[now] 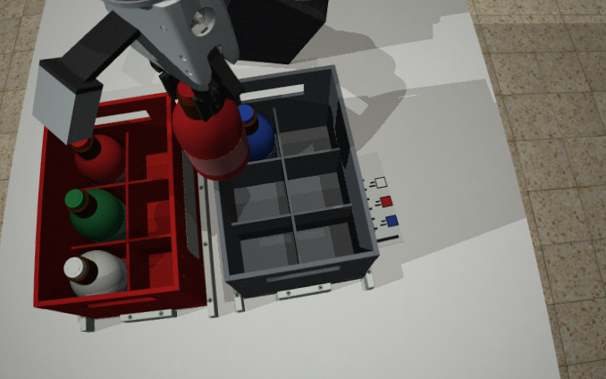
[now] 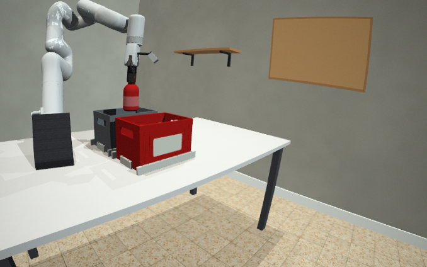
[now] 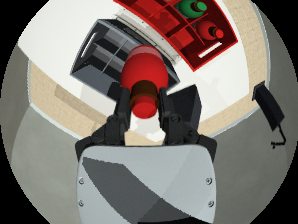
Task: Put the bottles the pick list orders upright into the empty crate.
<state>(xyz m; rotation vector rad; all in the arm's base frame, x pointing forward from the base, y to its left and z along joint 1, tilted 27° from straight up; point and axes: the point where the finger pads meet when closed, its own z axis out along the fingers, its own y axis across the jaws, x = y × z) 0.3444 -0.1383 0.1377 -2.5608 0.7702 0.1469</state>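
The grey crate is 80 mm to the left of my hand and 250 mm below it. From my hand the other things lie so: red-label bottle 20 mm behind, 210 mm to the right, 250 mm below; blue bottle 70 mm behind, 20 mm to the left, 250 mm below; green bottle 60 mm ahead, 200 mm to the right, 250 mm below.
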